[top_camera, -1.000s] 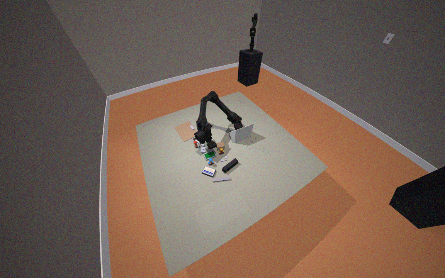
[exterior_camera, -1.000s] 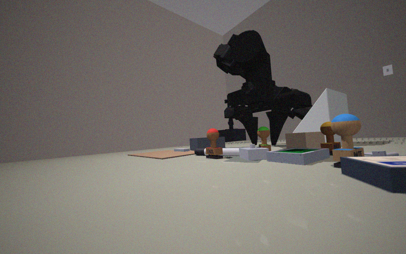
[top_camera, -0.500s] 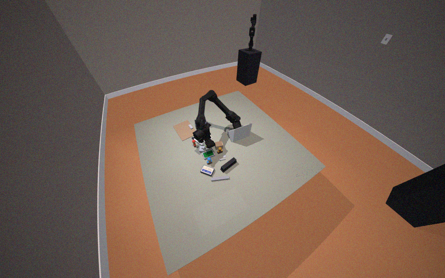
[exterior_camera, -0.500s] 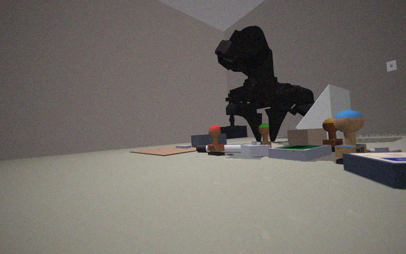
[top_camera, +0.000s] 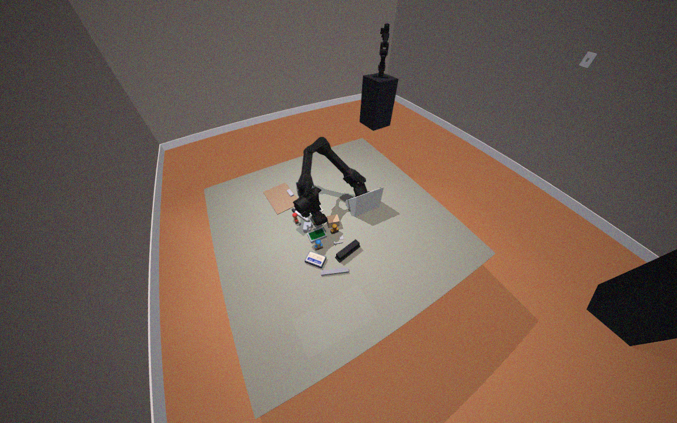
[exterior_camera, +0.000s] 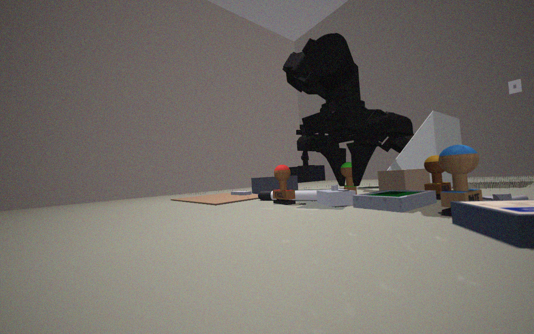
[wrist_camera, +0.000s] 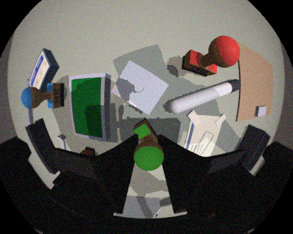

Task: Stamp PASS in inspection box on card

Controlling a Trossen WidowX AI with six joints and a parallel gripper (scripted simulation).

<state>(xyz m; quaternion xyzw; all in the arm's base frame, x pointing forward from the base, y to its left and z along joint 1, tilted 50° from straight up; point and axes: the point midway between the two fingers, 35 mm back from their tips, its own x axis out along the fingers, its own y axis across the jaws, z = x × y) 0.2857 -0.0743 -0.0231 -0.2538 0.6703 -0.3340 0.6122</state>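
My gripper tip is now 6 cm short of the grey block, 1 cm to the right of it and 1 cm above it. Also, from my gripper tip: pass stamp (right at my gripper tip); wooden block (8 cm behind, 6 cm to the left); green ink pad (4 cm ahead, 8 cm to the left, 2 cm below).
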